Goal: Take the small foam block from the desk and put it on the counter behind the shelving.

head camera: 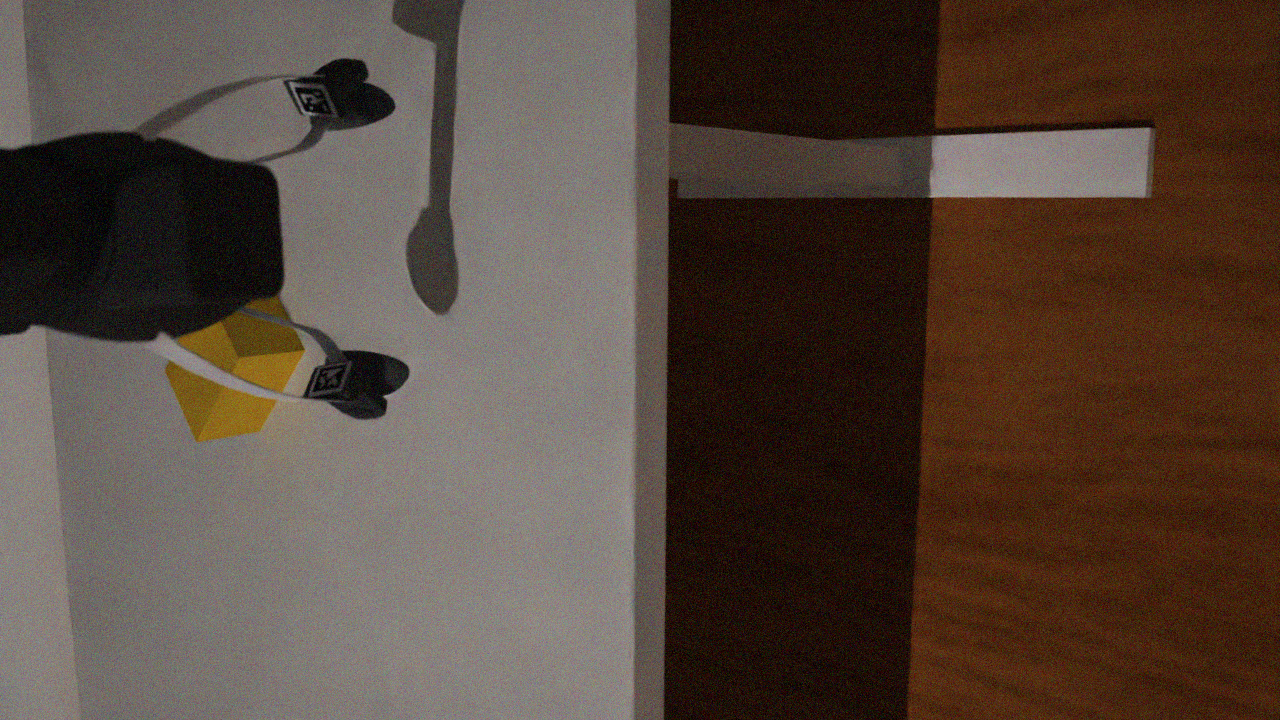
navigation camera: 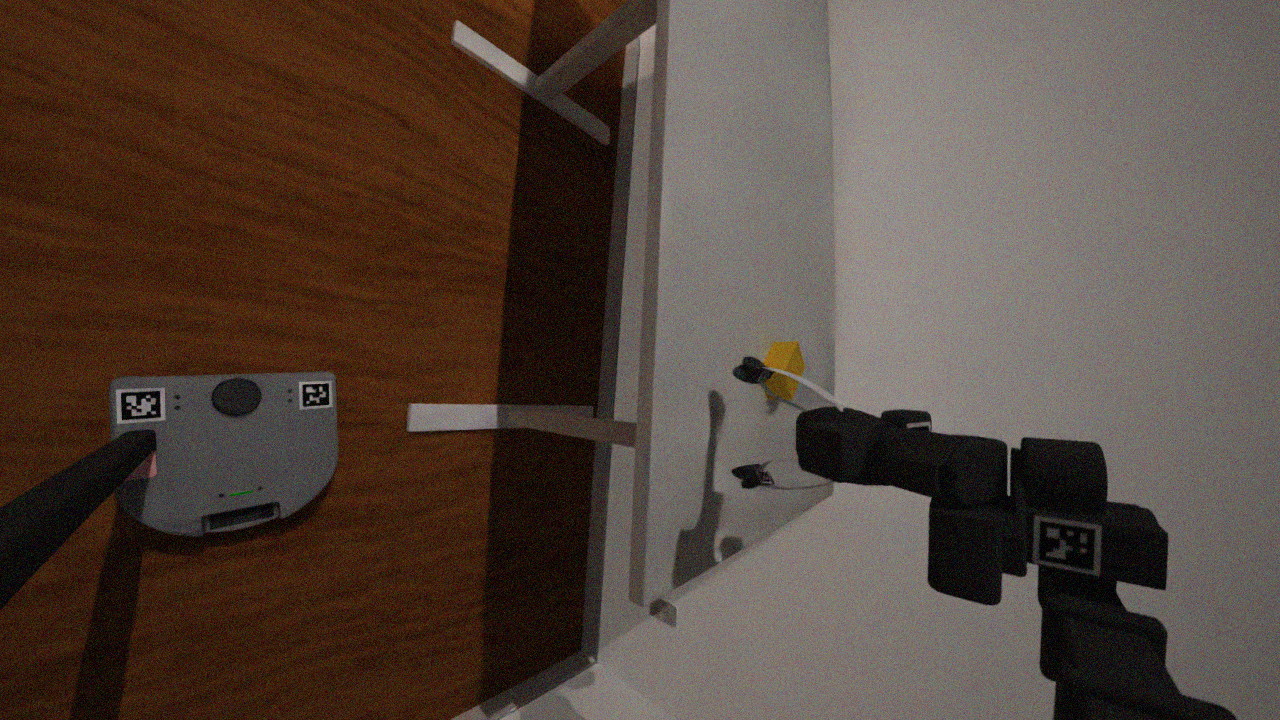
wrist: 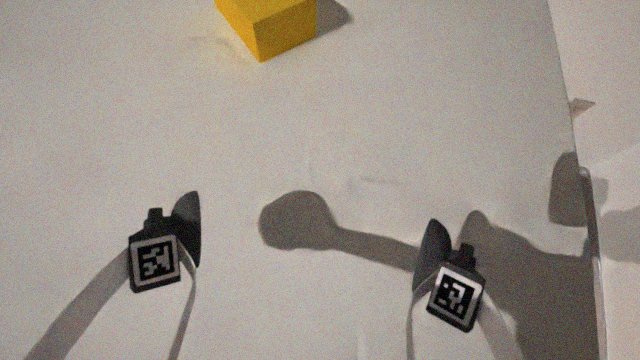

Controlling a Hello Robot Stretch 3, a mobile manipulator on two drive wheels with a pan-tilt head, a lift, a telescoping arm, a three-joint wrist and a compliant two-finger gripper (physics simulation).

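Seen in the pictures: gripper, fingertip midpoint: [head camera: 375,242] [navigation camera: 740,420]; robot's base, origin of the base link: [navigation camera: 236,395].
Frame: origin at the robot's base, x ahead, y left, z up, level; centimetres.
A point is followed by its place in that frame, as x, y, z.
Note:
The foam block, a yellow block [head camera: 214,410] @(6.4, -67.1, 99.4) [navigation camera: 785,355] @(6.1, -66.6, 98.5) [wrist: 285,36], lies on the light grey desk [head camera: 501,537] @(13.1, -45.0, 95.0) [navigation camera: 742,179] @(35.7, -59.1, 95.0) [wrist: 100,125]. My gripper [head camera: 362,240] @(-2.6, -47.1, 99.6) [navigation camera: 750,421] @(-2.6, -47.1, 99.6) [wrist: 311,231] @(-2.6, -47.1, 99.6) is open and empty, above the desk, with its fingers wide apart. In the wrist view the block is at the top edge, partly cut off, beyond the fingertips and not between them. In the head view one finger strip crosses in front of the block, and the dark wrist hides part of it. The counter and the shelving do not show.
A pale wall [navigation camera: 1029,179] @(44.8, -119.8, 136.6) rises behind the desk. The desk's white leg foot [head camera: 1038,165] [navigation camera: 456,417] reaches out over the wooden floor [head camera: 1100,447] @(24.9, -43.9, 0.0) [navigation camera: 313,223] @(42.7, -14.8, 0.0). My base [navigation camera: 223,456] @(-11.1, 2.4, 16.0) stands on that floor. Shadows of the gripper fall on the desk.

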